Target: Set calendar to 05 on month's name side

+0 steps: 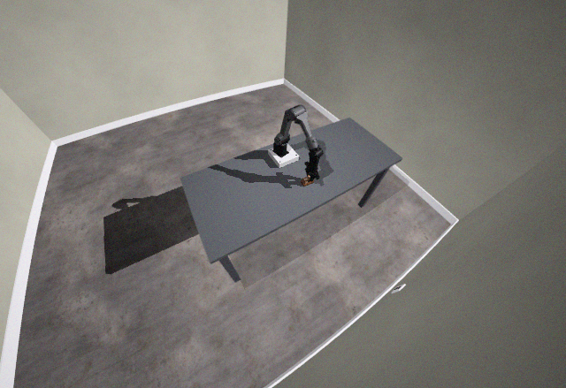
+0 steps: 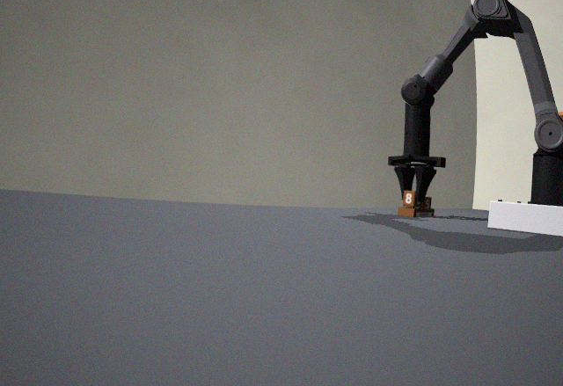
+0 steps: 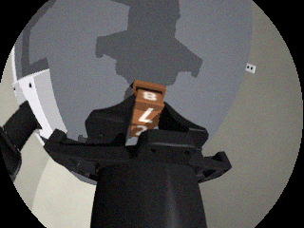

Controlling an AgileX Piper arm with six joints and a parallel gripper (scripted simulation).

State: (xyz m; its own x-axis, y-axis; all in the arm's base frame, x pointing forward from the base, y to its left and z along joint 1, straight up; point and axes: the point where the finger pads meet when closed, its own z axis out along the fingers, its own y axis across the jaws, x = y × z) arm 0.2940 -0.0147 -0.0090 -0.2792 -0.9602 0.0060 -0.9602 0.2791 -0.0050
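My hand is 30 mm above the brown calendar tray, 20 mm to the left of it and 10 mm past it. From my hand the other things lie so: cube (30 mm to the right, 10 mm below, 10 mm behind).
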